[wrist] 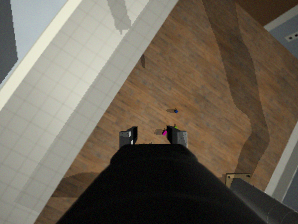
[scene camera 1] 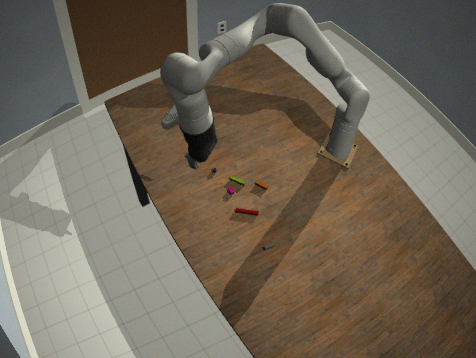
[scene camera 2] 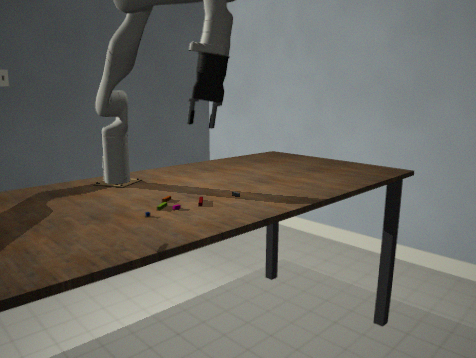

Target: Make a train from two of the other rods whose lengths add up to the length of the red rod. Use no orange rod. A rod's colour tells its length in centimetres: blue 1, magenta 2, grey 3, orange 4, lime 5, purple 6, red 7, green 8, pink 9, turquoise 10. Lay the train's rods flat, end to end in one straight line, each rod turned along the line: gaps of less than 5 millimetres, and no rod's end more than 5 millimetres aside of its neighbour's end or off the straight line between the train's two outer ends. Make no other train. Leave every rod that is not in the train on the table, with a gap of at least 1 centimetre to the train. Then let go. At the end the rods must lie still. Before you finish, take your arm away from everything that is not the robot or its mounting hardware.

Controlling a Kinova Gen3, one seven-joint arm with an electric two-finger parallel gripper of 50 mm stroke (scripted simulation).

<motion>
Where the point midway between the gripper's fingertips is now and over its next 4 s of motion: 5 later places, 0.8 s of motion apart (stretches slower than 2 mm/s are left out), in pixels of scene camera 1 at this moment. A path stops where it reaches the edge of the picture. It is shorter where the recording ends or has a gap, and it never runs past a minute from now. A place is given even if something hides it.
My gripper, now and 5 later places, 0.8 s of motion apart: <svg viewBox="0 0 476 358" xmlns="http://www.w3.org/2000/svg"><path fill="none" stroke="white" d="M199 158L202 163L243 167L266 162L258 182L256 191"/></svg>
</motion>
